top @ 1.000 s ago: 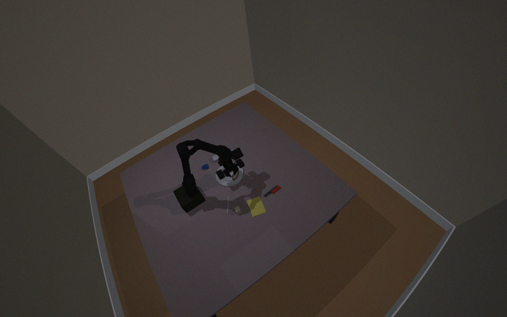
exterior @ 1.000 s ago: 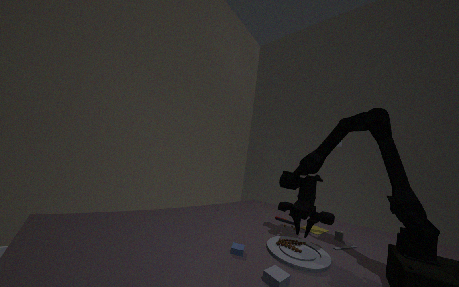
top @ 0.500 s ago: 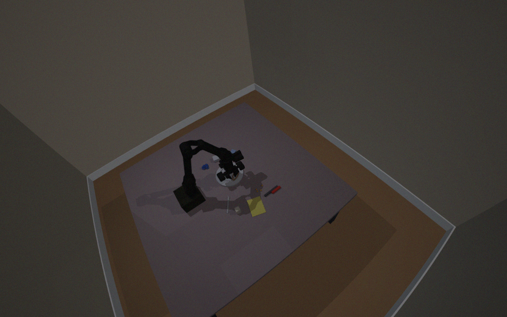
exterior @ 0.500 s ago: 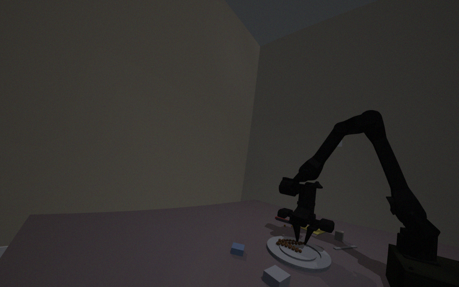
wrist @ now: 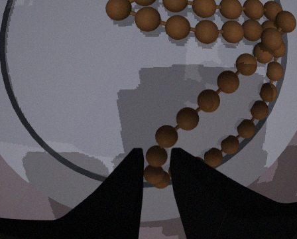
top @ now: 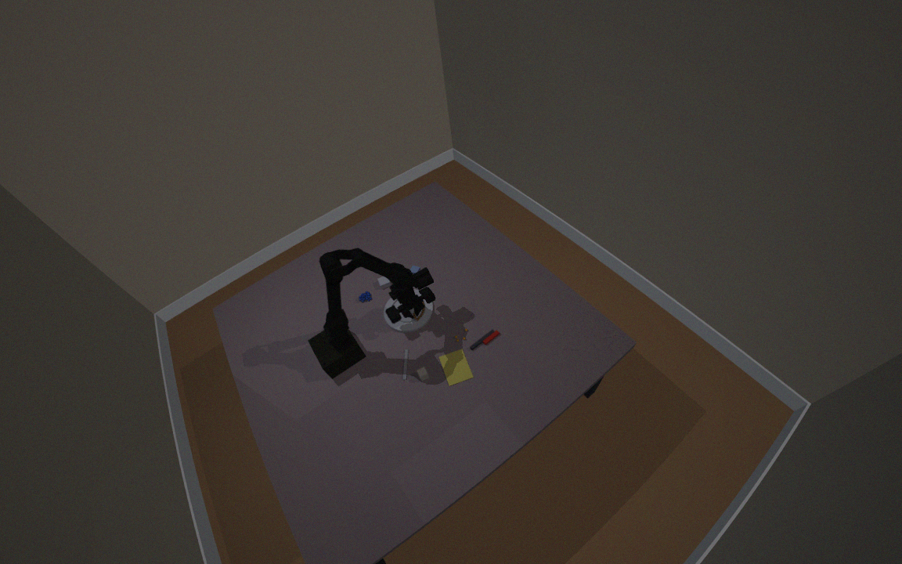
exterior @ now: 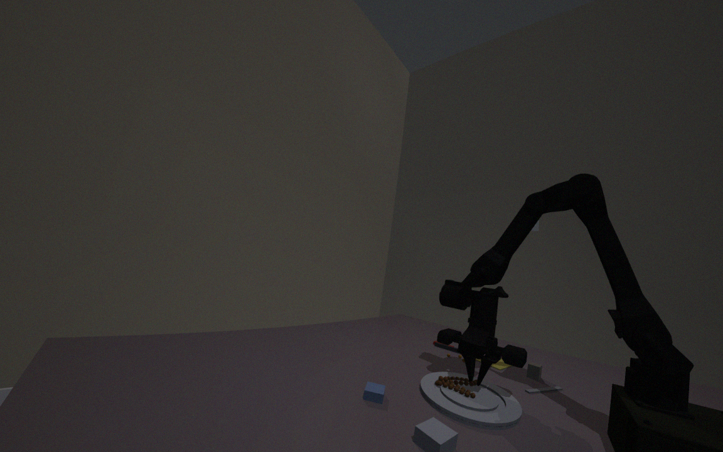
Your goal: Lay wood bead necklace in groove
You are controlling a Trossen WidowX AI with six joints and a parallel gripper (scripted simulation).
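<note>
My gripper tip is 5 cm to the right of the round bead board and 1 cm above it. From my gripper tip the other things lie so: grey block 24 cm to the left, 2 cm ahead; blue block 19 cm to the left, 15 cm ahead, 1 cm below; thin stick 15 cm behind, 13 cm to the right, 1 cm below.
</note>
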